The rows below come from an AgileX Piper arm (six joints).
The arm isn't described. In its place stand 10 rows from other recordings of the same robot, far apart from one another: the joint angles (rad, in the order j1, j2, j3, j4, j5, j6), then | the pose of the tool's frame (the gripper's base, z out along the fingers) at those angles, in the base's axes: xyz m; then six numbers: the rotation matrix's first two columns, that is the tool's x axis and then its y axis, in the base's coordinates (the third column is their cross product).
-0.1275 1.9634 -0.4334 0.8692 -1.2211 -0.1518 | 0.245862, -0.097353, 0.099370, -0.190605, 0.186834, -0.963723, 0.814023, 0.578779, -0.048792
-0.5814 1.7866 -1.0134 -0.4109 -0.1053 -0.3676 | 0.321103, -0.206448, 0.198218, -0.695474, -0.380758, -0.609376, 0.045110, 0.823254, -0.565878
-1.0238 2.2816 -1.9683 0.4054 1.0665 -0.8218 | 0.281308, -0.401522, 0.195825, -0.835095, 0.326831, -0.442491, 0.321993, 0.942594, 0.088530
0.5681 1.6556 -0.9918 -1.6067 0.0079 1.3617 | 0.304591, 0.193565, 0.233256, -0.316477, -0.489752, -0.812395, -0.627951, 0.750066, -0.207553
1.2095 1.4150 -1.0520 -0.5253 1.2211 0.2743 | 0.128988, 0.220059, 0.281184, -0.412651, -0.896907, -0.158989, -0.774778, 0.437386, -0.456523
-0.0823 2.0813 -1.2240 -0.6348 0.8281 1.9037 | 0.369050, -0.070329, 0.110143, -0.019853, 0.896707, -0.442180, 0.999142, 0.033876, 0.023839
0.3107 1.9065 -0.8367 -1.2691 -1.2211 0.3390 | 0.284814, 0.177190, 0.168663, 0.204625, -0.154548, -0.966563, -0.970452, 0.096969, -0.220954
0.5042 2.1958 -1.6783 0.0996 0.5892 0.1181 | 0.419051, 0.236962, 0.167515, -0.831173, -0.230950, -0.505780, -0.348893, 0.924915, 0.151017
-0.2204 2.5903 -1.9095 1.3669 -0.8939 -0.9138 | 0.508068, -0.185016, 0.096015, -0.033574, 0.227129, -0.973286, 0.904133, 0.421921, 0.067272
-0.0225 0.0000 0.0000 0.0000 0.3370 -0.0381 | 0.053643, -0.001207, 0.182860, -0.247822, -0.032523, -0.968260, 0.013068, 0.999233, -0.036909
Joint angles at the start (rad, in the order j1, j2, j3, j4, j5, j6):
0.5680 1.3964 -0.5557 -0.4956 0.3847 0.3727
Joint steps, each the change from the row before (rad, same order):
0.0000 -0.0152 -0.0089 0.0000 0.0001 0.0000
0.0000 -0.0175 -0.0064 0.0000 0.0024 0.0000
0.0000 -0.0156 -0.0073 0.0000 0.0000 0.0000
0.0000 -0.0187 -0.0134 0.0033 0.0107 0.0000
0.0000 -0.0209 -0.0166 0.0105 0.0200 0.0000
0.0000 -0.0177 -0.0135 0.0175 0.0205 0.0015
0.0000 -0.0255 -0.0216 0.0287 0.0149 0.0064
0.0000 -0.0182 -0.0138 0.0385 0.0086 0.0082
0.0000 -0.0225 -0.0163 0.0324 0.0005 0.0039
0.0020 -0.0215 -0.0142 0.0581 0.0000 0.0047
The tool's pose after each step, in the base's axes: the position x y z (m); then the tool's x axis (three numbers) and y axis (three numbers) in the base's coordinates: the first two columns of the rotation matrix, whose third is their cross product. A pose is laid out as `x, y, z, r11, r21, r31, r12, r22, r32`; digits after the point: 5 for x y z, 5 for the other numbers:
0.20192, 0.10959, 0.17829, -0.69509, -0.55057, -0.46230, -0.52320, 0.82842, -0.19996
0.20219, 0.10964, 0.18381, -0.68670, -0.54475, -0.48134, -0.51873, 0.83109, -0.20053
0.20271, 0.10997, 0.18923, -0.67722, -0.53870, -0.50118, -0.51486, 0.83356, -0.20026
0.20351, 0.11010, 0.19656, -0.67052, -0.52863, -0.52053, -0.50593, 0.83899, -0.20034
0.20394, 0.10984, 0.20486, -0.66967, -0.51246, -0.53751, -0.49132, 0.84846, -0.19679
0.20362, 0.10942, 0.21151, -0.67598, -0.49135, -0.54920, -0.47416, 0.86051, -0.18626
0.20363, 0.11000, 0.22230, -0.67902, -0.45160, -0.57878, -0.44885, 0.87927, -0.15947
0.20272, 0.11076, 0.22945, -0.69014, -0.40577, -0.59921, -0.42312, 0.89799, -0.12077
0.20206, 0.11177, 0.23886, -0.68723, -0.36429, -0.62850, -0.40493, 0.91040, -0.08492
0.20006, 0.11368, 0.24726, -0.69561, -0.30345, -0.65119, -0.38041, 0.92450, -0.02445

